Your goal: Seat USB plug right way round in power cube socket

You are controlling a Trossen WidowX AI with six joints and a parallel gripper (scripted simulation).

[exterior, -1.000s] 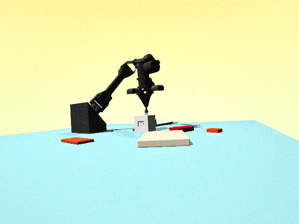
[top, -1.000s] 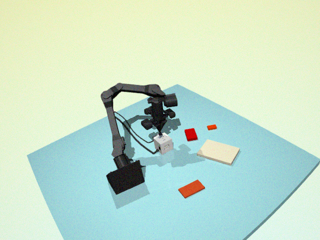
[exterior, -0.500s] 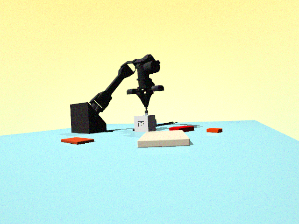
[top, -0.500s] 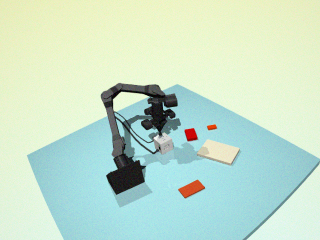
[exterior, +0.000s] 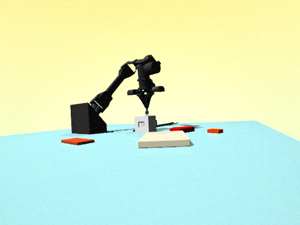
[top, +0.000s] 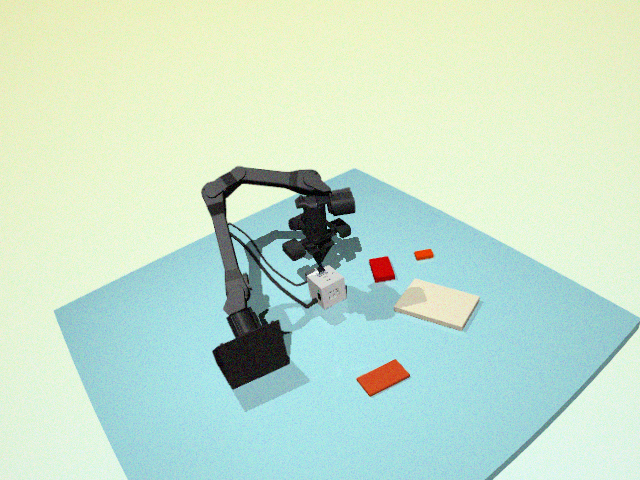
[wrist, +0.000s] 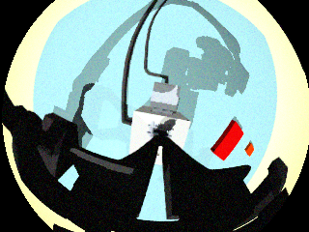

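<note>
My gripper tip is now 4 cm above the USB socket. Round my gripper tip: USB plug (2 cm below); then cream slab (28 cm to the right, 18 cm ahead, 10 cm below); then red block (18 cm ahead, 10 cm below, 5 cm to the right).
</note>
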